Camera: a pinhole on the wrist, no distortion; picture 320 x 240 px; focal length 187.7 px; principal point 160.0 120.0 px. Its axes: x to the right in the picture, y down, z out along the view. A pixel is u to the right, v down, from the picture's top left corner.
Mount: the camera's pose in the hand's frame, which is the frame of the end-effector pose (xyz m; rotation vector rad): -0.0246 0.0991 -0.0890 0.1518 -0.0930 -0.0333
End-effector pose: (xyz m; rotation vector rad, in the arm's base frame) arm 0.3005 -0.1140 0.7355 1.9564 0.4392 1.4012
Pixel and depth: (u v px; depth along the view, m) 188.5 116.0 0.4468
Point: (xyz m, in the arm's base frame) 0.6270 -0.2457 0.6829
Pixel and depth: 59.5 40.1 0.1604
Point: 0.3000 -0.2176 0.6454
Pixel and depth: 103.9 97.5 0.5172
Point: 0.5879 -0.3638 0.4787
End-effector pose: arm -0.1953 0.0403 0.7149 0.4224 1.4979 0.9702
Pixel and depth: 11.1 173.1 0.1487
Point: -0.1490 0.0130 0.9127
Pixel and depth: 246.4 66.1 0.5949
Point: 0.2814 0.2411 0.5120
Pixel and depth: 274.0 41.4 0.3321
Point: 0.0250 0.1656 0.5735
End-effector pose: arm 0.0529 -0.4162 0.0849 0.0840 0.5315 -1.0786
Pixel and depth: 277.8 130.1 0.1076
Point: 0.1471 -0.4089 0.0748
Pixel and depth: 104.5 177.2 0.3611
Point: 0.2314 -0.2947 0.3670
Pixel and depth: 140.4 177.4 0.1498
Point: 0.1624 -0.3341 0.1416
